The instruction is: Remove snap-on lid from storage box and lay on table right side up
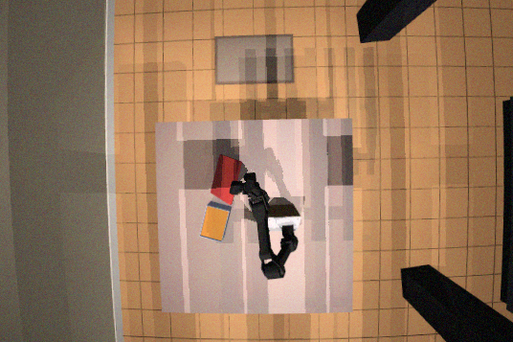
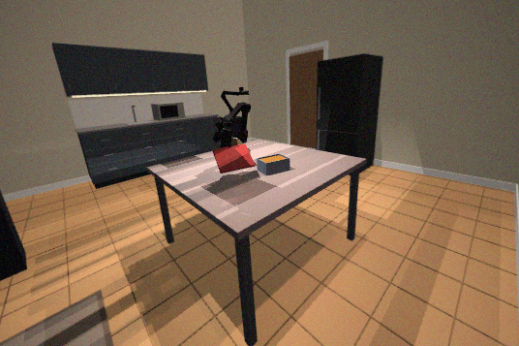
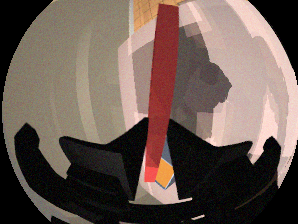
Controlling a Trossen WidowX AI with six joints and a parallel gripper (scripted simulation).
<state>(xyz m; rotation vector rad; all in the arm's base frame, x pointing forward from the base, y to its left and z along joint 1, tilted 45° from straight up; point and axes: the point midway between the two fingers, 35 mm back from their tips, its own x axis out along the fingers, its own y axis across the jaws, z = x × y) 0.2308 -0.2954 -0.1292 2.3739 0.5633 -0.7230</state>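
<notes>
My gripper tip is now 60 mm short of the red lid, 20 mm to the left of it and 50 mm above it. Round my gripper tip: storage box: 170 mm ahead, 260 mm to the left, 160 mm below.
</notes>
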